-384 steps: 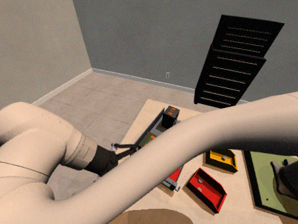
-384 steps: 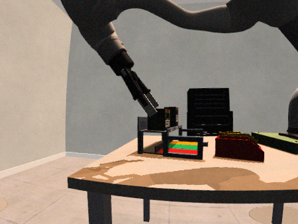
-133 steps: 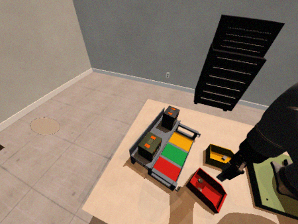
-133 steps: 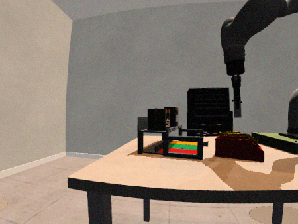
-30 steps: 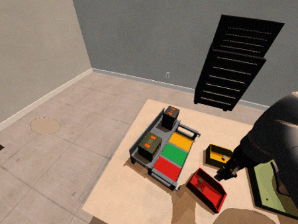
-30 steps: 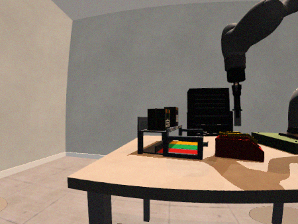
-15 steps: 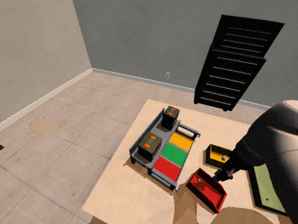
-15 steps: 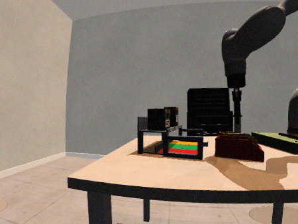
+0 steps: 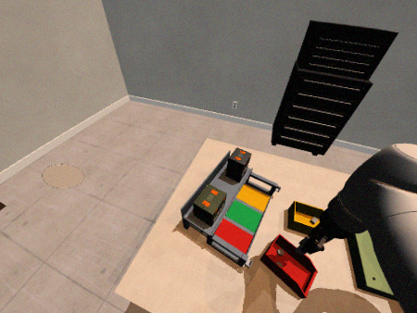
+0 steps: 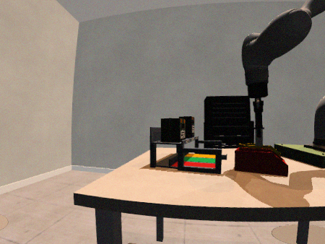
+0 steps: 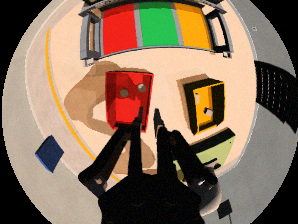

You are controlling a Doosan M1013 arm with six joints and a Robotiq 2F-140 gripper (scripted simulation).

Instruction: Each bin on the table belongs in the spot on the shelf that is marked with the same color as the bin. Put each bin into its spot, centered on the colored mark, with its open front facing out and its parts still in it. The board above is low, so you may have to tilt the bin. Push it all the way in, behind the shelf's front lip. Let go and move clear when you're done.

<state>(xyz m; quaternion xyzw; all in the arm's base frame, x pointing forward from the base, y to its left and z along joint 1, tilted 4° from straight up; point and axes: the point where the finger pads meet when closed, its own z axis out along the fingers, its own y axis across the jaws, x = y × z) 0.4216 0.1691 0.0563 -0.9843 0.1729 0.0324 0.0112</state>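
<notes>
Now: hand 80 mm above the red bin, 50 mm to the right of it and 10 mm short of it. Also, from my hand: yellow bin (160 mm to the right, 80 mm below, 50 mm behind); then dark box (320 mm ahead, 210 mm to the right, 40 mm above).
</notes>
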